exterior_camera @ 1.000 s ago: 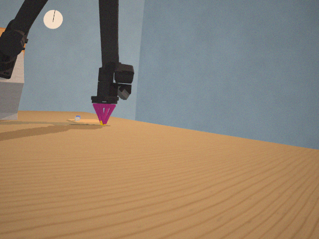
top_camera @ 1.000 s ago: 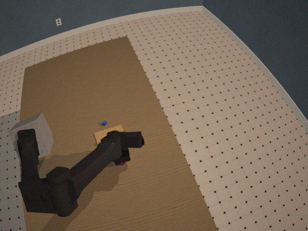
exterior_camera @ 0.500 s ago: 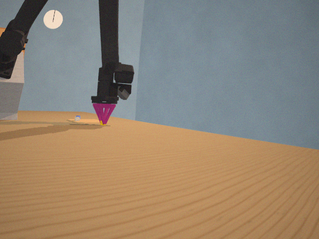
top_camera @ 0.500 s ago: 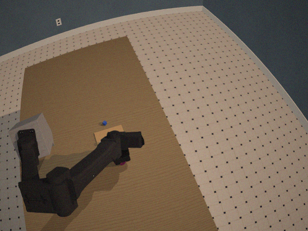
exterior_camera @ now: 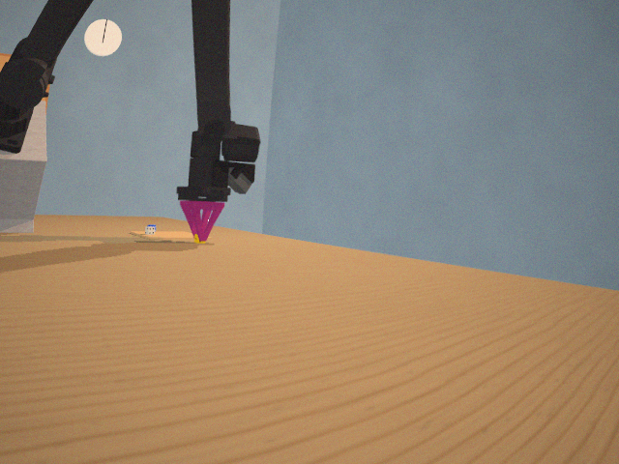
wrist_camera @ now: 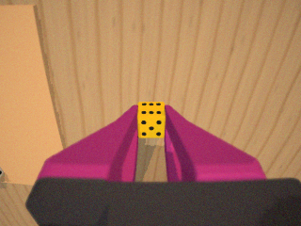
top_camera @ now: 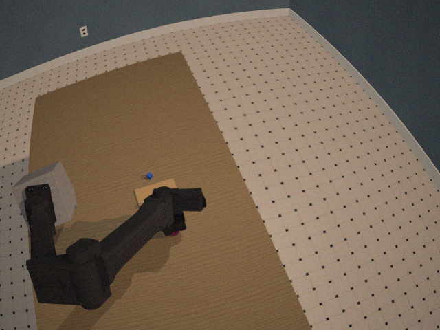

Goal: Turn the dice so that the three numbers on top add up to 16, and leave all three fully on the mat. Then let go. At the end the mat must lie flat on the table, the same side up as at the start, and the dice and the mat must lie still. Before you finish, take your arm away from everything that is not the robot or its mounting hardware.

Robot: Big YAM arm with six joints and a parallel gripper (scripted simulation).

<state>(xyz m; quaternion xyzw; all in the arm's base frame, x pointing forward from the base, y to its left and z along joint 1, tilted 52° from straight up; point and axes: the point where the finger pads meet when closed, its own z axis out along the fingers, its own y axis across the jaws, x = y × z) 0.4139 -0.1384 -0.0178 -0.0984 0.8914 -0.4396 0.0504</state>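
My hand is 2 cm past the mat, 13 cm to the right of it and 1 cm above it. Also, from my hand: white die 7 cm behind, 12 cm to the left; blue die 3 cm behind, 23 cm to the left; yellow die right at my hand.
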